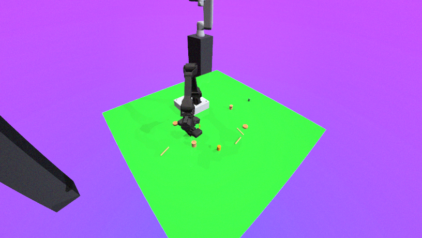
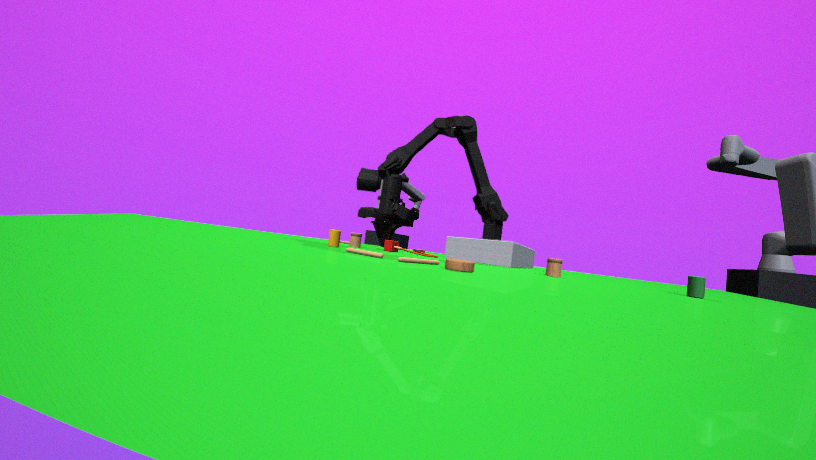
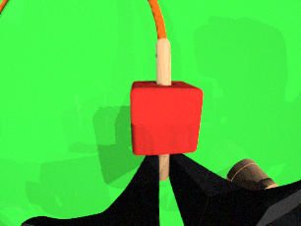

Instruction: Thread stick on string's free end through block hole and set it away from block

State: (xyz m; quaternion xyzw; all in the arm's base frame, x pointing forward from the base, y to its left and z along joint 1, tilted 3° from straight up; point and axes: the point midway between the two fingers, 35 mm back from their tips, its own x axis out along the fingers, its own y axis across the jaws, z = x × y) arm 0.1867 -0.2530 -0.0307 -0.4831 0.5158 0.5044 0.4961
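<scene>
Right now the red block is 3 cm to the left of my gripper tip and 1 cm above it. The rest, counted from my gripper tip: round wooden button 17 cm behind, 1 cm to the left; then thin wooden stick 4 cm to the left, 1 cm above; then tan cylinder 8 cm ahead, 4 cm to the right, 1 cm above.
</scene>
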